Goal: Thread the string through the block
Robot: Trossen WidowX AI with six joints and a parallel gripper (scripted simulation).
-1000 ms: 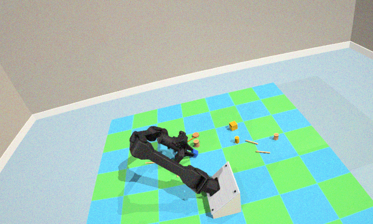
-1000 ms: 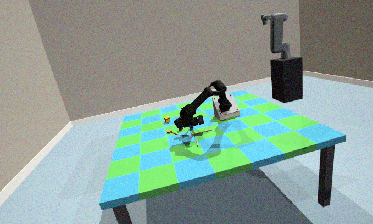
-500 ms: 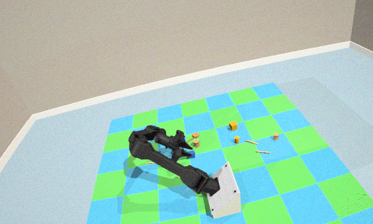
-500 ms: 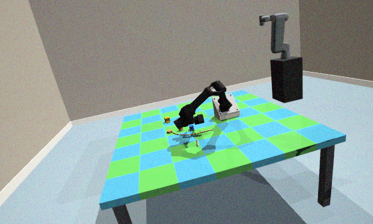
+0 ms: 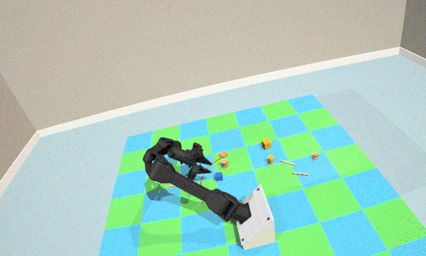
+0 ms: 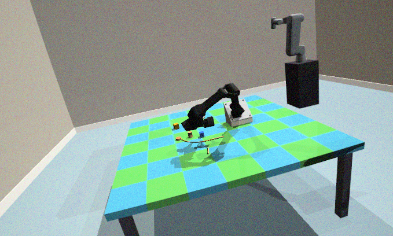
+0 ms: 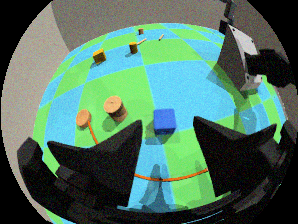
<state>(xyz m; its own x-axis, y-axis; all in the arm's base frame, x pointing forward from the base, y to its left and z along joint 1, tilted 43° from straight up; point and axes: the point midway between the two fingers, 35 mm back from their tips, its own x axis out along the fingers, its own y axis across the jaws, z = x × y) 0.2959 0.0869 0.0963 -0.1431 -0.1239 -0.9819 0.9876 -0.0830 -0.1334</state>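
My gripper tip is 20 mm to the left of the blue block and 60 mm above it. From my gripper tip the other things lie so: thin wooden stick: 80 mm behind, 70 mm to the left, 70 mm below; then brown cylinder: 70 mm ahead, 60 mm to the right, 60 mm below; then round wooden button: 160 mm ahead, 70 mm to the right, 70 mm below.
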